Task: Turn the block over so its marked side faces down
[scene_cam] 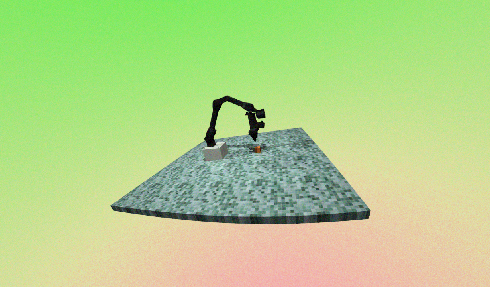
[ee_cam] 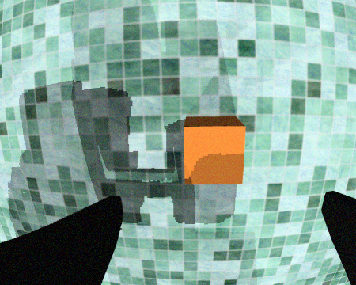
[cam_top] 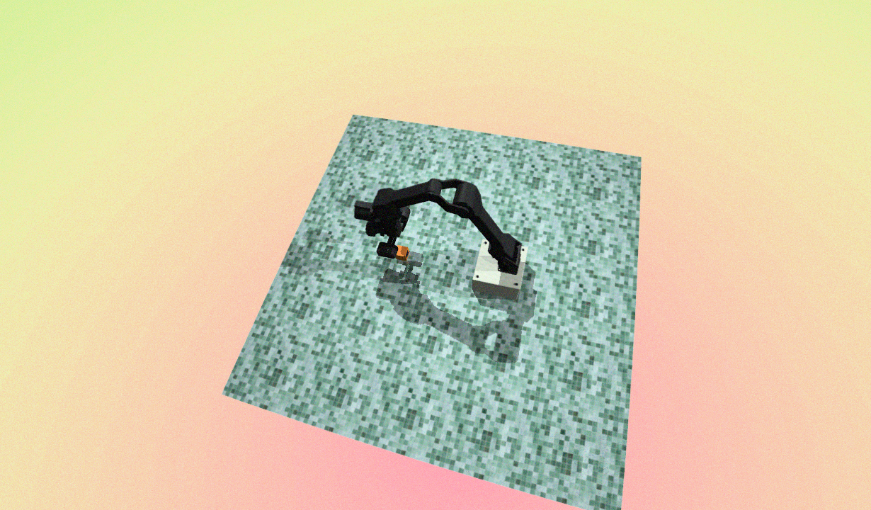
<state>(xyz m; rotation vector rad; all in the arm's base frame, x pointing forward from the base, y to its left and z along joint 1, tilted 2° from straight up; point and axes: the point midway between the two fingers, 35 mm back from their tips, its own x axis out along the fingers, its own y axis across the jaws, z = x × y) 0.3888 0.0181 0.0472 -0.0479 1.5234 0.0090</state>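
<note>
Right now the block is 10 mm behind my gripper tip and 90 mm below it.
</note>
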